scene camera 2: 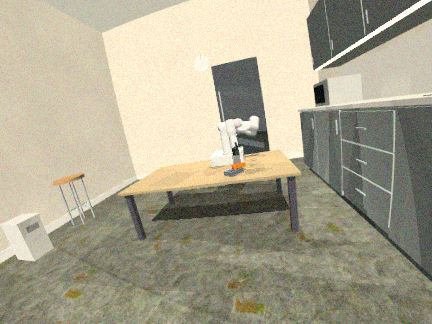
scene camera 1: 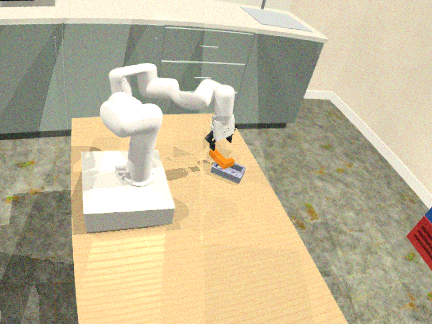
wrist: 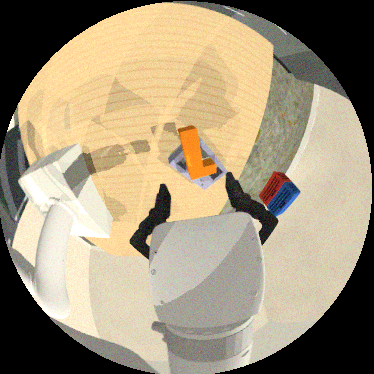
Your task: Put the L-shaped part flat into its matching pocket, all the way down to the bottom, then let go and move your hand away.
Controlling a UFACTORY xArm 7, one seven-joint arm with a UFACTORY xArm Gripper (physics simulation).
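Pixels of known places: gripper, fingertip midpoint: (scene camera 2: 236,155) (scene camera 1: 220,145) (wrist: 196,184); arm's base, link origin: (scene camera 2: 228,153) (scene camera 1: 138,175) (wrist: 62,210).
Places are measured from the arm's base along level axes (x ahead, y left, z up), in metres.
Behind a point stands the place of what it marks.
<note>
The orange L-shaped part (scene camera 1: 221,159) @(x 0.383, y 0.122, z -0.033 m) (scene camera 2: 239,165) @(x 0.394, y 0.154, z -0.044 m) (wrist: 191,150) @(x 0.375, y 0.157, z -0.033 m) lies on top of the grey-blue pocket tray (scene camera 1: 227,176) @(x 0.406, y 0.061, z -0.081 m) (scene camera 2: 231,173) @(x 0.502, y 0.098, z -0.072 m) (wrist: 204,185) @(x 0.450, y 0.044, z -0.064 m), turned askew to it. It stands up above the rim, and the end of its long arm sticks out past the tray's edge. It is not down in the pocket. Whether it is level or tilted is hard to tell. The part covers much of the recess. My gripper (scene camera 1: 221,145) @(x 0.368, y 0.137, z 0.038 m) (scene camera 2: 236,151) @(x 0.368, y 0.137, z 0.038 m) (wrist: 196,184) @(x 0.368, y 0.137, z 0.038 m) is wide open and empty, above the part and clear of it.
The tray stands on the wooden table (scene camera 1: 200,250) @(x 0.201, y -0.302, z -0.099 m) (scene camera 2: 175,179) @(x 0.412, y -0.436, z -0.099 m) near its edge. The white robot base (scene camera 1: 127,200) @(x -0.051, y -0.131, z 0.003 m) stands on the same table, to the tray's left in scene camera 1. A red and blue box (scene camera 1: 421,237) (wrist: 280,193) is off beyond the table.
</note>
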